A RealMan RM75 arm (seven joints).
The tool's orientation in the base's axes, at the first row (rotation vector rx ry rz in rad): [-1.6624, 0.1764, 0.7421]
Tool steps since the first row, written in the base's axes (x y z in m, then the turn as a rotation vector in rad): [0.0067, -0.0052, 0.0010, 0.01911, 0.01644, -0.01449]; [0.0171, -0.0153, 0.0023, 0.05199, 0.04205, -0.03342]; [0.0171, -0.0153, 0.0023, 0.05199, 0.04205, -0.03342]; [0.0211, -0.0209, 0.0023, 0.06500, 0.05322, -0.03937]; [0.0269, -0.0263, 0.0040, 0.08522, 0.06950, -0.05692]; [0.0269, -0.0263, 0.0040, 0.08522, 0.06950, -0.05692]
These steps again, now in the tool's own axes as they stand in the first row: [0.0032, -0.0029, -0.0074, 0.02764, -0.00158, 0.00890]; [0.0078, -0.0068, -0.0206, 0.07109, -0.00864, 0.02143]; [0.0078, -0.0068, -0.0206, 0.07109, -0.00864, 0.02143]; [0.0093, -0.0074, -0.0273, 0.08773, -0.01296, 0.02727]; [0.0114, -0.0104, -0.0345, 0.11789, -0.01252, 0.03576]; [0.0114, -0.0104, -0.0345, 0.11789, -0.01252, 0.03576]
